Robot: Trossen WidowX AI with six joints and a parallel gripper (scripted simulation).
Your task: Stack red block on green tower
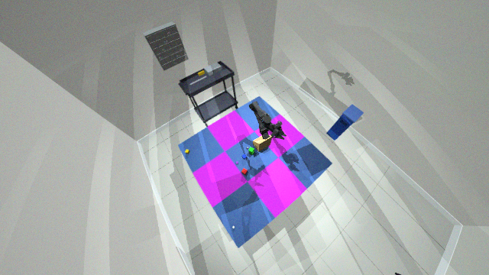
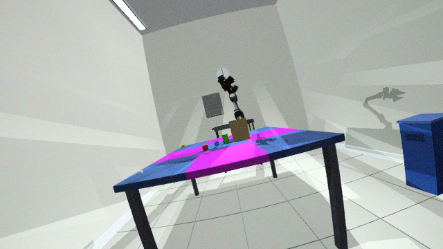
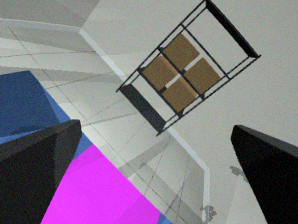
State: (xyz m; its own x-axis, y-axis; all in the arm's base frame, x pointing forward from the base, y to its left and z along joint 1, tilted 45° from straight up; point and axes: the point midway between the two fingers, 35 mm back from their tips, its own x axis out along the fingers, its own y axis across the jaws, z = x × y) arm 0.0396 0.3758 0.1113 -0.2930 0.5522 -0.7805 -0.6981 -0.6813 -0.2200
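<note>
The red block lies 49 cm below my gripper tip, 36 cm ahead of it and 8 cm to the right of it. Round my gripper tip: blue block (49 cm below, 26 cm ahead, 23 cm to the right); then yellow block (79 cm ahead, 66 cm to the right, 49 cm below); then purple block (50 cm below, 37 cm ahead, 21 cm to the right).
</note>
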